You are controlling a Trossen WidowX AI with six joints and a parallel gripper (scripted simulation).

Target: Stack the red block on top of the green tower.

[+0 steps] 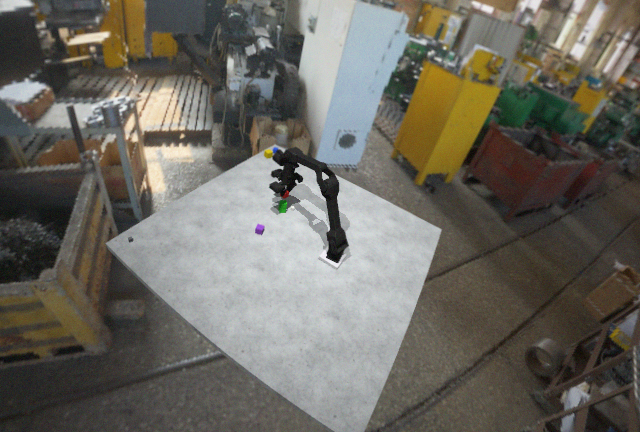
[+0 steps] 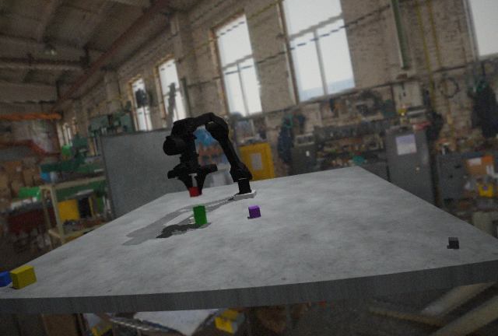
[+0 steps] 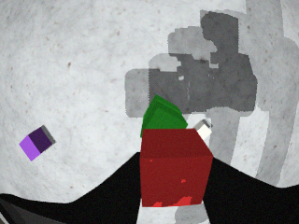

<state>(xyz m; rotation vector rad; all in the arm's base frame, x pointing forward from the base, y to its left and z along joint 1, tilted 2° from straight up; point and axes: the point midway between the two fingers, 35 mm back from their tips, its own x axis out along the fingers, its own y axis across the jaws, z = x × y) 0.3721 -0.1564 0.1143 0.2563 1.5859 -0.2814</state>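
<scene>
My gripper tip is now 110 mm above the small white piece, 50 mm to the left of it and 40 mm past it. Round my gripper tip: purple block: 200 mm to the left, 100 mm below, 20 mm ahead; yellow block: 430 mm to the right, 340 mm ahead, 90 mm below; red block: 10 mm above.
</scene>
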